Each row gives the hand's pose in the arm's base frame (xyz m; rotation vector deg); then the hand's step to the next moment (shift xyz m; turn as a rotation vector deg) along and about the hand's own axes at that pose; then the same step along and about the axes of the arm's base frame.
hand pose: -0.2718 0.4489 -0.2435 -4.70 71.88 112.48
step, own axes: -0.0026 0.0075 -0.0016 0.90 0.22 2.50
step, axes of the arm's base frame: -0.0036 -0.0043 0.0059 0.09 2.45 1.04
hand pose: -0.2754 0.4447 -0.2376 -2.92 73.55 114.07
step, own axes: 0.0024 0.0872 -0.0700 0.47 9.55 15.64
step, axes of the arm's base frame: -0.0789 -0.0729 0.0312 -0.70 10.69 14.87
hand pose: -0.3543 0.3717 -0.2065 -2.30 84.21 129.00
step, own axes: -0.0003 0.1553 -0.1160 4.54 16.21 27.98
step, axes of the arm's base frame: -0.0840 -0.1532 0.0839 -4.24 20.71 24.88
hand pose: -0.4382 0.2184 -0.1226 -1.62 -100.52 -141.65
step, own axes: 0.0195 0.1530 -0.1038 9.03 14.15 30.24
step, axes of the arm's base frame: 0.0010 -0.1492 0.1109 -9.02 23.16 24.05
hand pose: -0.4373 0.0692 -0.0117 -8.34 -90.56 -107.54
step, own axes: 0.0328 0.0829 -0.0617 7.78 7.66 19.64
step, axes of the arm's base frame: 0.0405 -0.0731 0.0691 -8.17 14.31 15.28
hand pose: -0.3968 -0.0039 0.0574 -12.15 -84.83 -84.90
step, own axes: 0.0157 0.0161 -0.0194 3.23 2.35 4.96
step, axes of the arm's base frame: 0.0134 -0.0202 0.0172 -2.39 3.08 5.03
